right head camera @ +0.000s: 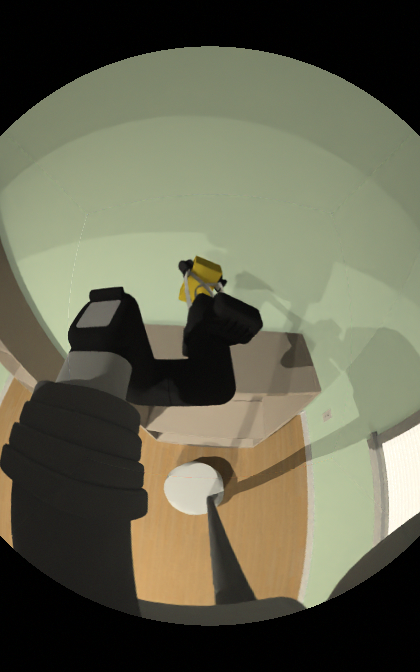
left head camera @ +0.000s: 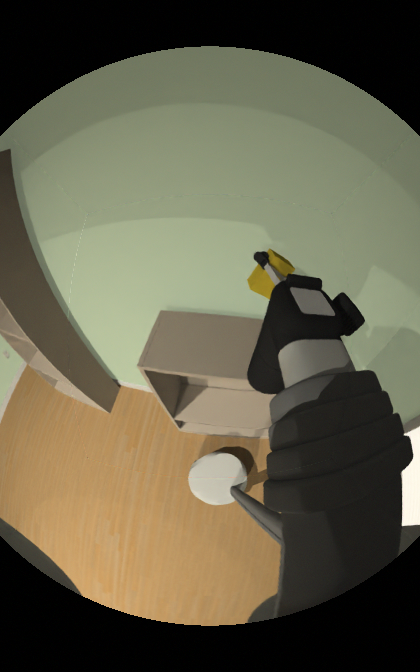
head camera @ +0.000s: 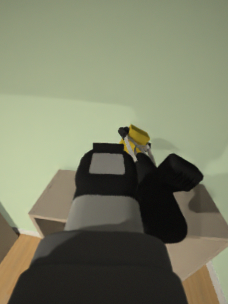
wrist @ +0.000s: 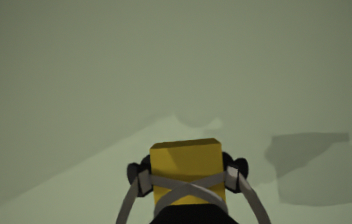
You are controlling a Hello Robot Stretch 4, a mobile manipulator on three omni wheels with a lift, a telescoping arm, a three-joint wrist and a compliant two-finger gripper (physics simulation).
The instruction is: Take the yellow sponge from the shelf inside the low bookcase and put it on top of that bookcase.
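Places are measured from the robot's base along level axes (x left, y back, z up), in metres.
Pixels of known places: gripper, fingertip midpoint: (head camera: 134, 135) (wrist: 186, 166).
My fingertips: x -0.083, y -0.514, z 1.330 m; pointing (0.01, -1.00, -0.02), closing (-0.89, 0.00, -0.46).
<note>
Behind a point stands the place of what it marks.
The yellow sponge (head camera: 139, 135) @(y -0.466, x -0.090, z 1.353 m) (left head camera: 261, 282) (right head camera: 206, 270) (wrist: 187, 167) @(y -0.466, x -0.088, z 1.340 m) is held between the two fingertips of my gripper (head camera: 135, 139) @(y -0.514, x -0.083, z 1.330 m) (right head camera: 204, 275) (wrist: 186, 166) @(y -0.514, x -0.083, z 1.330 m), which is shut on it. In the wrist view a dark pad presses on each side of the sponge, with the green wall behind. The sponge is in the air, and in the head views it shows above the back edge of the low bookcase (head camera: 52, 200) @(y -0.456, x 0.240, z 1.032 m) (left head camera: 205, 340) (right head camera: 270, 360). The bookcase's top is partly hidden by my arm and wrist. Its open front shows a shelf inside.
A round white object (left head camera: 216, 479) (right head camera: 192, 488) stands on the wooden floor in front of the bookcase. A tall brown shelf unit (left head camera: 45, 280) stands at the left. The green wall (head camera: 65, 130) @(y -0.702, x 0.226, z 1.253 m) is behind the bookcase. A bright window (right head camera: 405, 475) is at the right.
</note>
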